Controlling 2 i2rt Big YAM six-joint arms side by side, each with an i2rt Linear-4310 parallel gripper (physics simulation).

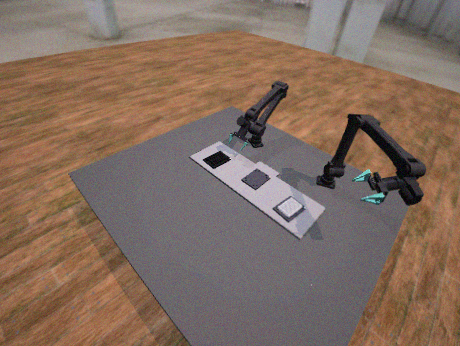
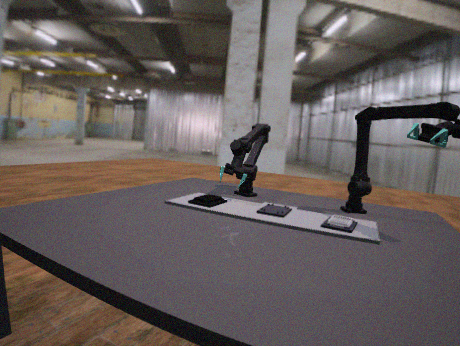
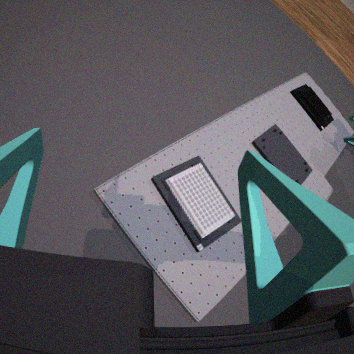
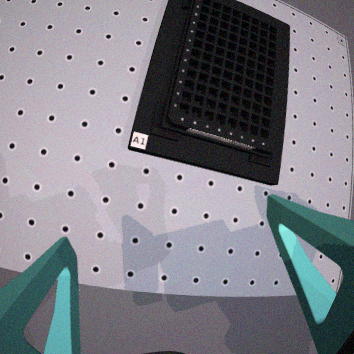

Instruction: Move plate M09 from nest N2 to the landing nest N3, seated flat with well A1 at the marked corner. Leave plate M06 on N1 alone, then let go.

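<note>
A black well plate sits in a black nest whose corner tag reads A1. A white well plate sits in a dark grey nest at the board's other end. Between them is an empty dark grey nest. I cannot read which plate is M09 or M06. My right gripper is open and empty, above the board's edge beside the black plate. My left gripper is open and empty, high and away from the board.
A light perforated board carries the three nests in a row. It lies on a dark grey table top. Both arm bases stand along the board's far side. Shadows fall on the board near both ends.
</note>
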